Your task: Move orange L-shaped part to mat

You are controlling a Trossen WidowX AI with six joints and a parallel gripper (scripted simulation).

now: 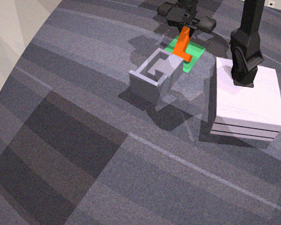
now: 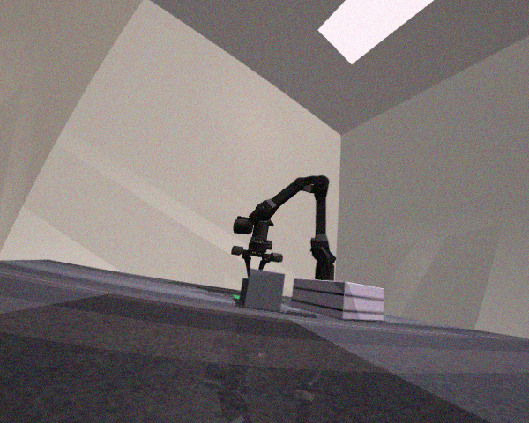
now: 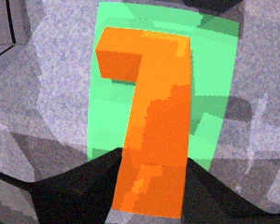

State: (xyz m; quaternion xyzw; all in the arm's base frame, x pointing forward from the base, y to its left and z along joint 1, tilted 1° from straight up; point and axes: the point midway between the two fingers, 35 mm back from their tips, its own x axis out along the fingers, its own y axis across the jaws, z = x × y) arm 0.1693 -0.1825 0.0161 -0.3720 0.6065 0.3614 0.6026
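Right now the orange L-shaped part is 3 cm to the left of my gripper tip and 3 cm below it. Round my gripper tip: green mat 1 cm ahead, 2 cm to the left, 9 cm below.
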